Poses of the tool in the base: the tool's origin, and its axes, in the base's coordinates. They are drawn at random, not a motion.
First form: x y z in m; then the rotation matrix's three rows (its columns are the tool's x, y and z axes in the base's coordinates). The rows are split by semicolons.
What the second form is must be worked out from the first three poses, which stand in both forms.
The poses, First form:
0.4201 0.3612 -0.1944; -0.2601 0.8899 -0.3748; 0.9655 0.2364 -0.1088; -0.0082 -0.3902 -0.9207
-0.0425 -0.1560 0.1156; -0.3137 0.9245 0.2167; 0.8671 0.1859 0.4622; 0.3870 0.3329 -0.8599
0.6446 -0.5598 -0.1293; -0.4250 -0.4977 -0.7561; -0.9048 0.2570 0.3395; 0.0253 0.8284 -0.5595
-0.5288 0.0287 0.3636; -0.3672 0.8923 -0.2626; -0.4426 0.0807 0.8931; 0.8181 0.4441 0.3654
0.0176 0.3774 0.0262; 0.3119 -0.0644 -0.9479; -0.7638 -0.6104 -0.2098; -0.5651 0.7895 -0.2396
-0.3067 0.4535 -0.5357; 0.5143 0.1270 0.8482; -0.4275 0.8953 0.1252; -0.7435 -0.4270 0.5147
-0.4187 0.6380 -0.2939; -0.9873 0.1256 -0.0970; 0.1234 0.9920 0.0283; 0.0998 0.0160 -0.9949
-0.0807 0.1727 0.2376; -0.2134 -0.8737 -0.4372; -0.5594 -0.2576 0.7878; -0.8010 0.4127 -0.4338
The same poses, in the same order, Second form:
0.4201 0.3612 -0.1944 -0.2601 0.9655 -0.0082 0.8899 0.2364 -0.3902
-0.0425 -0.1560 0.1156 -0.3137 0.8671 0.3870 0.9245 0.1859 0.3329
0.6446 -0.5598 -0.1293 -0.4250 -0.9048 0.0253 -0.4977 0.2570 0.8284
-0.5288 0.0287 0.3636 -0.3672 -0.4426 0.8181 0.8923 0.0807 0.4441
0.0176 0.3774 0.0262 0.3119 -0.7638 -0.5651 -0.0644 -0.6104 0.7895
-0.3067 0.4535 -0.5357 0.5143 -0.4275 -0.7435 0.1270 0.8953 -0.4270
-0.4187 0.6380 -0.2939 -0.9873 0.1234 0.0998 0.1256 0.9920 0.0160
-0.0807 0.1727 0.2376 -0.2134 -0.5594 -0.8010 -0.8737 -0.2576 0.4127

